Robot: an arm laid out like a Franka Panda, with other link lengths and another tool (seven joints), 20 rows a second.
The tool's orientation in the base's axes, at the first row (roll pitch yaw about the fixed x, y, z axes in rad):
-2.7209, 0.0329, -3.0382
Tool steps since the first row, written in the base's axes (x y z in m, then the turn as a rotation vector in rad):
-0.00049, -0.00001, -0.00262, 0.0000, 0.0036, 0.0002
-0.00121, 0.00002, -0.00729, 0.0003, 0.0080, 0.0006
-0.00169, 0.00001, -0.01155, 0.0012, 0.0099, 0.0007
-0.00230, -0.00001, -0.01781, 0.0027, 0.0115, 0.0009
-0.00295, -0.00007, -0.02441, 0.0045, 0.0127, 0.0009
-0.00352, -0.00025, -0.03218, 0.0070, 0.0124, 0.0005
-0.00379, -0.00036, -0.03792, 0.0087, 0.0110, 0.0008
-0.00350, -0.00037, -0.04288, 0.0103, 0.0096, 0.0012
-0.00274, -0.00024, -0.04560, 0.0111, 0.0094, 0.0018
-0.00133, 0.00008, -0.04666, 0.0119, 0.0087, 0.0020
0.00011, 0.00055, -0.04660, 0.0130, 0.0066, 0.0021
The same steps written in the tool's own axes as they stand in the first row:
0.00057, 0.00110, 0.00236, -0.0004, 0.0032, -0.0016
0.00144, 0.00309, 0.00656, -0.0011, 0.0070, -0.0038
0.00206, 0.00486, 0.01041, -0.0022, 0.0086, -0.0045
0.00287, 0.00745, 0.01609, -0.0039, 0.0099, -0.0053
0.00374, 0.01014, 0.02209, -0.0058, 0.0108, -0.0056
0.00458, 0.01319, 0.02921, -0.0083, 0.0105, -0.0050
0.00505, 0.01546, 0.03447, -0.0098, 0.0090, -0.0045
0.00493, 0.01745, 0.03902, -0.0113, 0.0074, -0.0042
0.00425, 0.01862, 0.04150, -0.0121, 0.0069, -0.0046
0.00285, 0.01923, 0.04244, -0.0128, 0.0061, -0.0045
0.00137, 0.01951, 0.04230, -0.0137, 0.0041, -0.0036

